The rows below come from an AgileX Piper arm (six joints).
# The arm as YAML. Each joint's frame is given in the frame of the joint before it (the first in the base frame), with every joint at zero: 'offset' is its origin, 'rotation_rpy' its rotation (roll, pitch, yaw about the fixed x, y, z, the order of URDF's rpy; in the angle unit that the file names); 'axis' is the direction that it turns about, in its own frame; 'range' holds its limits. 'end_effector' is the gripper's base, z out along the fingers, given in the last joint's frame.
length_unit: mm
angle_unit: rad
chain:
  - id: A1
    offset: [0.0, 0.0, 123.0]
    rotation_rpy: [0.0, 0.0, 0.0]
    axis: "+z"
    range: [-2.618, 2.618]
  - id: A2
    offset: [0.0, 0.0, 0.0]
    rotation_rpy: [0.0, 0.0, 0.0]
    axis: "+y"
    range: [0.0, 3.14]
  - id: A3
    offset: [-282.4, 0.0, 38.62]
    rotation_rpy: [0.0, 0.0, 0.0]
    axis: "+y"
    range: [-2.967, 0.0]
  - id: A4
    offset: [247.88, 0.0, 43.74]
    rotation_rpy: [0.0, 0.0, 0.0]
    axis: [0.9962, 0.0, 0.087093]
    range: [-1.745, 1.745]
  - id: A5
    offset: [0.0, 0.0, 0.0]
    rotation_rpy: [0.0, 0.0, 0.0]
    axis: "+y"
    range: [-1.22, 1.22]
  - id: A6
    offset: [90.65, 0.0, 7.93]
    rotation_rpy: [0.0, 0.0, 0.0]
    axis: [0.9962, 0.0, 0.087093]
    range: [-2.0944, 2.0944]
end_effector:
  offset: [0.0, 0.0, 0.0]
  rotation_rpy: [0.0, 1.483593, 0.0]
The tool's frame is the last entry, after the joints.
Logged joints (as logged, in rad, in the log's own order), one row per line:
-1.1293 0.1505 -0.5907 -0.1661 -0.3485 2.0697
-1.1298 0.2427 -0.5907 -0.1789 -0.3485 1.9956
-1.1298 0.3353 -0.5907 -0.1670 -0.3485 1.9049
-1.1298 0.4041 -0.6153 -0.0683 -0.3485 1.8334
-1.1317 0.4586 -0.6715 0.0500 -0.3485 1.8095
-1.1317 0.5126 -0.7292 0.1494 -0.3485 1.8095
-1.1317 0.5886 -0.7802 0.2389 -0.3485 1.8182
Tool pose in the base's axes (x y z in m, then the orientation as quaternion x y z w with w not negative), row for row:
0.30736 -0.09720 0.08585 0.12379 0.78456 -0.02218 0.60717
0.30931 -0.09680 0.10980 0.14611 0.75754 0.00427 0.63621
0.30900 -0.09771 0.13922 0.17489 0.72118 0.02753 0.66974
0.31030 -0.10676 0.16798 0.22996 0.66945 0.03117 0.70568
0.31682 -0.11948 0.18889 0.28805 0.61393 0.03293 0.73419
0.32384 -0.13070 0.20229 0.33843 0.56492 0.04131 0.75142
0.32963 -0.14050 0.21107 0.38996 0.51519 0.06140 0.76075
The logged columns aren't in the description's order. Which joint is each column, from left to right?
Columns, left to right: A5, A6, A3, A4, A1, A2.
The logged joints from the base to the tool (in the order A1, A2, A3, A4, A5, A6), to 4 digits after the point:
-0.3485 2.0697 -0.5907 -0.1661 -1.1293 0.1505
-0.3485 1.9956 -0.5907 -0.1789 -1.1298 0.2427
-0.3485 1.9049 -0.5907 -0.1670 -1.1298 0.3353
-0.3485 1.8334 -0.6153 -0.0683 -1.1298 0.4041
-0.3485 1.8095 -0.6715 0.0500 -1.1317 0.4586
-0.3485 1.8095 -0.7292 0.1494 -1.1317 0.5126
-0.3485 1.8182 -0.7802 0.2389 -1.1317 0.5886

